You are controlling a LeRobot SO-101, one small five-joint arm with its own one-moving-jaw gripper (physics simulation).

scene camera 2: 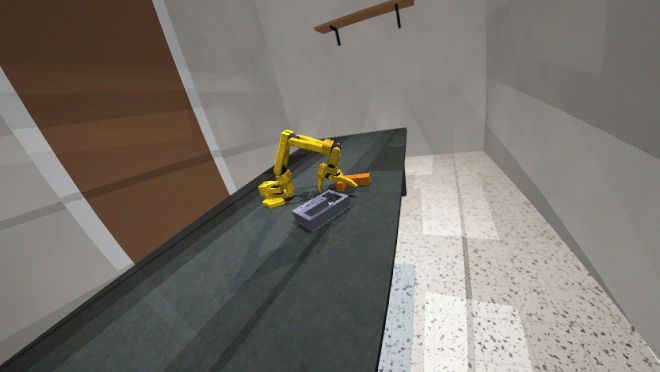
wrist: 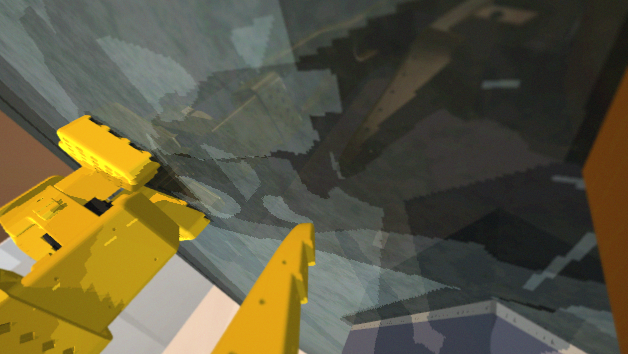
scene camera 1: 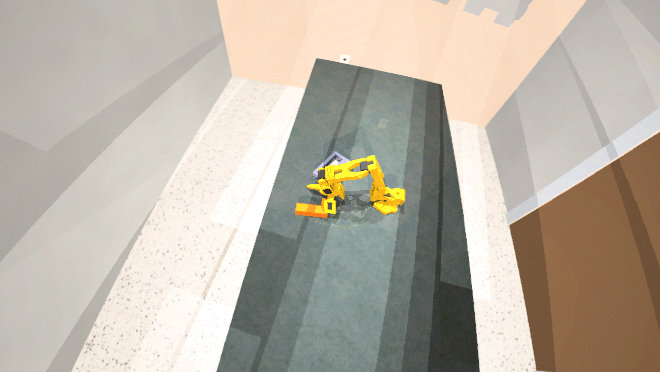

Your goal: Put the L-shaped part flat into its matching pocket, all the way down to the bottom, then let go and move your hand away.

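Observation:
The orange L-shaped part lies on the table, partly hidden by my jaws in both scene views. An orange face of it shows at the right edge of the wrist view. The grey-purple pocket block stands on the table beside the part, with its opening facing up. My gripper is wide open and empty, pointing down low near the part and the block. In the wrist view one notched jaw shows; the moving jaw is out of the picture.
The yellow arm base stands on the dark table. The table's long edge beyond the part drops to the speckled floor. A wooden wall shelf is far off.

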